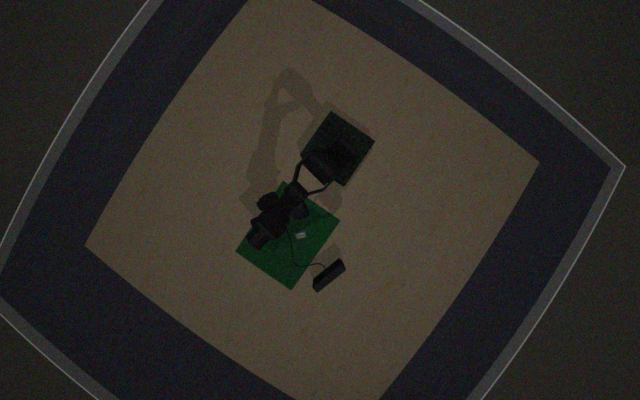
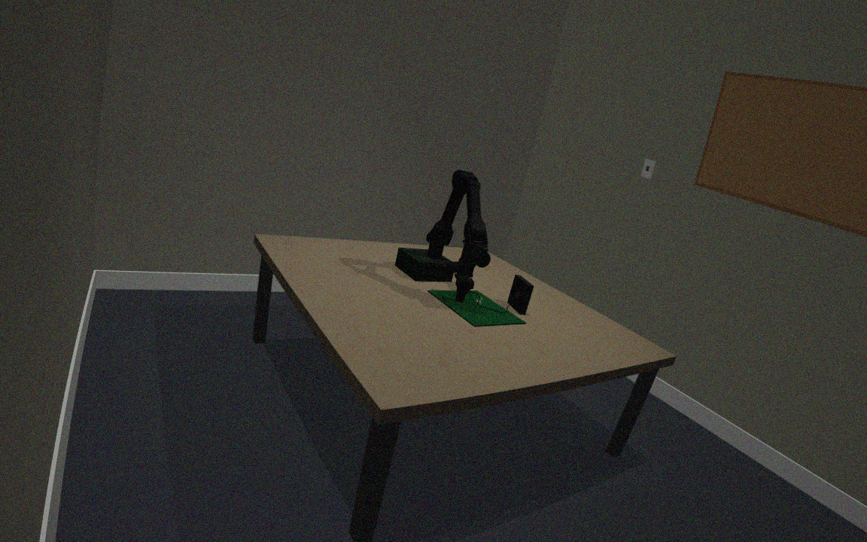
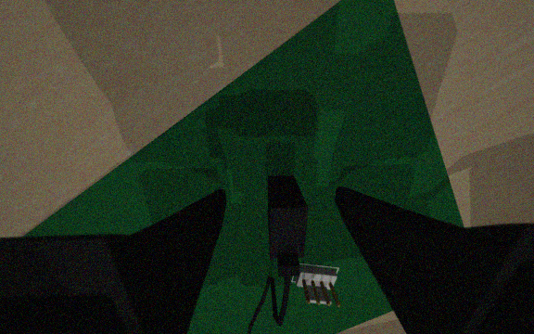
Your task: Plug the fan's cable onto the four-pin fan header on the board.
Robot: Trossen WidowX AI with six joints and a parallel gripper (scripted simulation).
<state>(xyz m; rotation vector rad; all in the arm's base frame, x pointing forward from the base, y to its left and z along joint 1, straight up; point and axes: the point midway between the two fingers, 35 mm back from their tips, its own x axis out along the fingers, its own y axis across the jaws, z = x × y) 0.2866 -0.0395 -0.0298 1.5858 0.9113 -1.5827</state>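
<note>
My gripper tip is now 90 mm to the right of the white-framed fan header, 20 mm above it and 10 mm short of it. The rest, counted from my gripper tip: green board 50 mm to the left, 50 mm ahead, 30 mm below; then dark fan plug 10 mm to the left, 10 mm above; then black fan 230 mm to the left, 60 mm ahead, 40 mm above.
</note>
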